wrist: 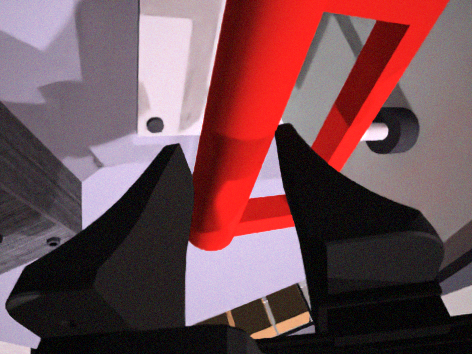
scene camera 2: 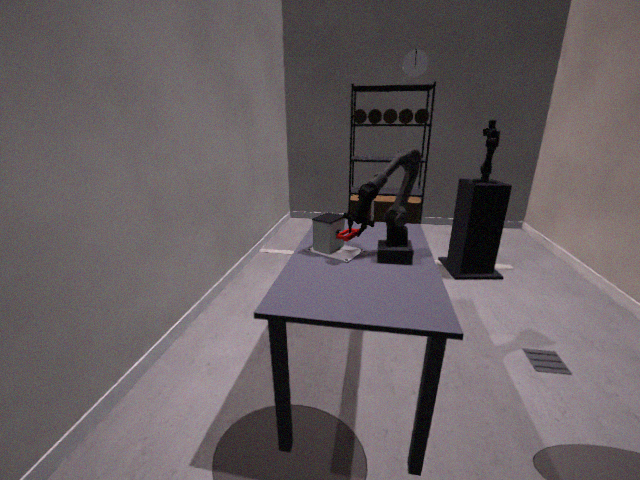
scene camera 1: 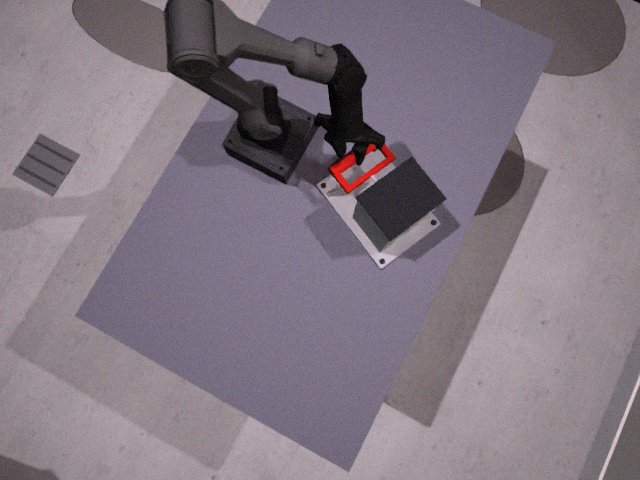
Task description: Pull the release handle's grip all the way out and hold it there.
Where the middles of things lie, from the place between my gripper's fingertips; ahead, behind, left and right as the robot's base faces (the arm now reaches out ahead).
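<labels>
White base plate [scene camera 1: 344, 204]: from my hand, 50 mm to the right of it, 80 mm ahead, 100 mm below.
</labels>
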